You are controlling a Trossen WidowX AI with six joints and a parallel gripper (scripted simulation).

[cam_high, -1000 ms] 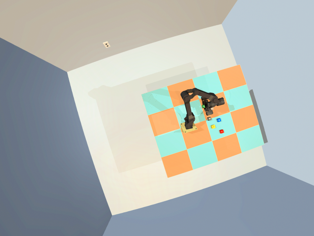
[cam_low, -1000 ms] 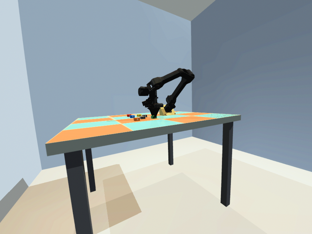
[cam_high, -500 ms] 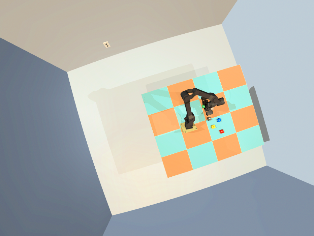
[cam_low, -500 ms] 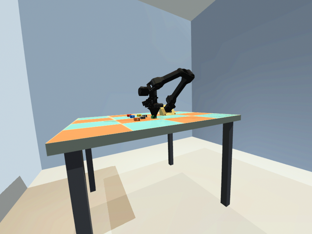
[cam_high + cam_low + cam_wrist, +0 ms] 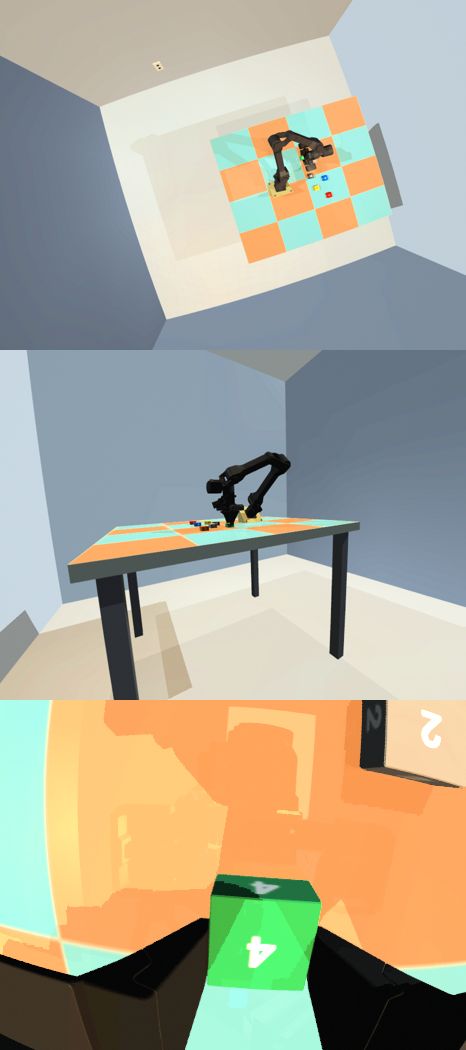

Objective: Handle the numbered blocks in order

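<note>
The red block is 290 mm to the right of my gripper tip and 130 mm ahead of it. From my gripper tip the other things lie so: dark grey block (130 mm to the right, 30 mm ahead); then blue block (170 mm to the right, 120 mm ahead); then green block (right at my gripper tip).
</note>
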